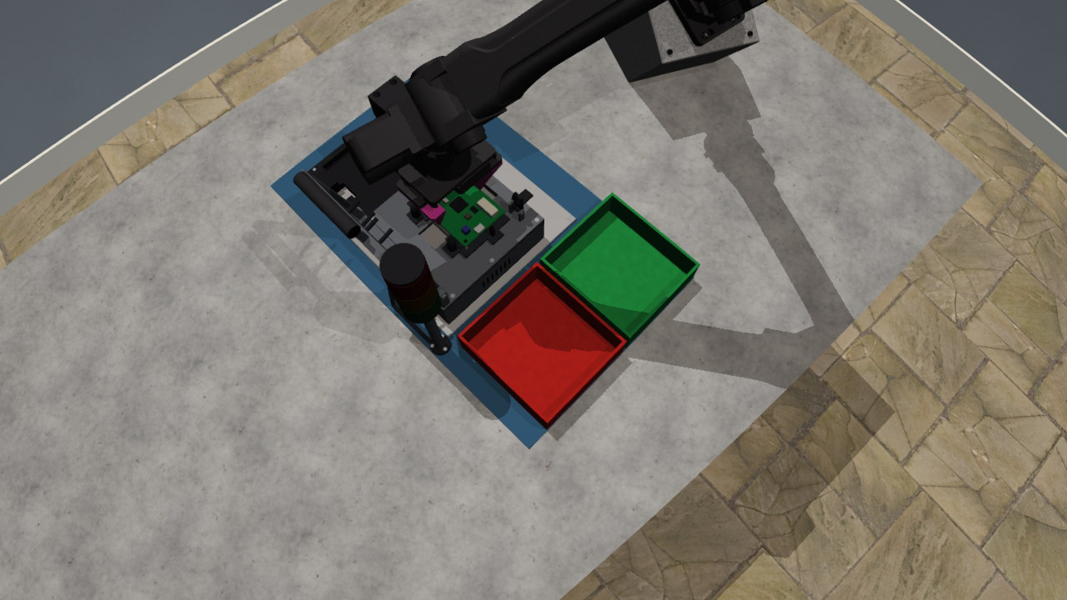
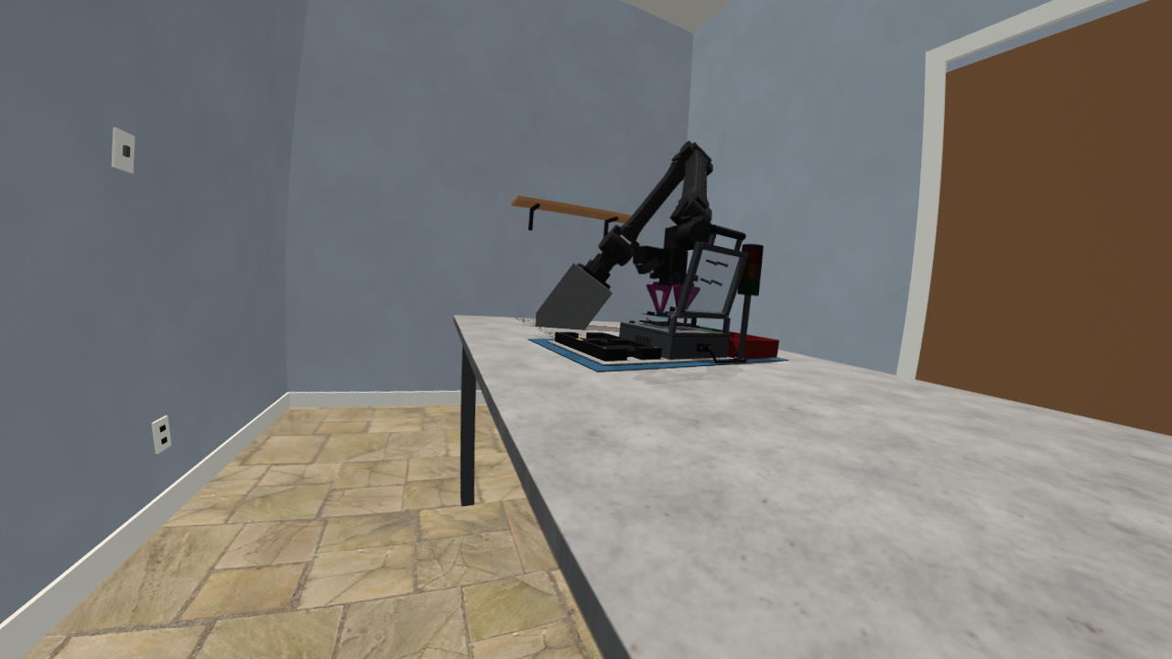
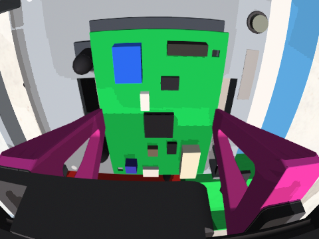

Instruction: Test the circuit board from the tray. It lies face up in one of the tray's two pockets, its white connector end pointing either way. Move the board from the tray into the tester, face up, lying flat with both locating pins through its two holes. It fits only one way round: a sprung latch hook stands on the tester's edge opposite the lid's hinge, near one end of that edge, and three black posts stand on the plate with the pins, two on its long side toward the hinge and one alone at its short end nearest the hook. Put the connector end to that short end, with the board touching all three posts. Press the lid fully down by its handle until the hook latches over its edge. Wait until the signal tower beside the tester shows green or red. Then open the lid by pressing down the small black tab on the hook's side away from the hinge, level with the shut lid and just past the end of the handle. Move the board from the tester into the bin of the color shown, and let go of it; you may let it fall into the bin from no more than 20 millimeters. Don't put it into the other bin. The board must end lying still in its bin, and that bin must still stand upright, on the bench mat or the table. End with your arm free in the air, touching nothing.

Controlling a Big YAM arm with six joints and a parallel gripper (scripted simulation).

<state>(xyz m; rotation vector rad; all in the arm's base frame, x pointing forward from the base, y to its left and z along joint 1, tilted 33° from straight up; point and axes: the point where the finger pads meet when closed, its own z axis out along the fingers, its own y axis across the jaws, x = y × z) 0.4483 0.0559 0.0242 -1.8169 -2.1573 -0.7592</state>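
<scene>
The green circuit board lies right at my hand. The rest, counted from my hand: clear lid 120 mm ahead, 90 mm above, 30 mm to the left; then tester plate 20 mm below, 10 mm to the left, 10 mm ahead; then latch hook 70 mm behind, 40 mm to the left.
</scene>
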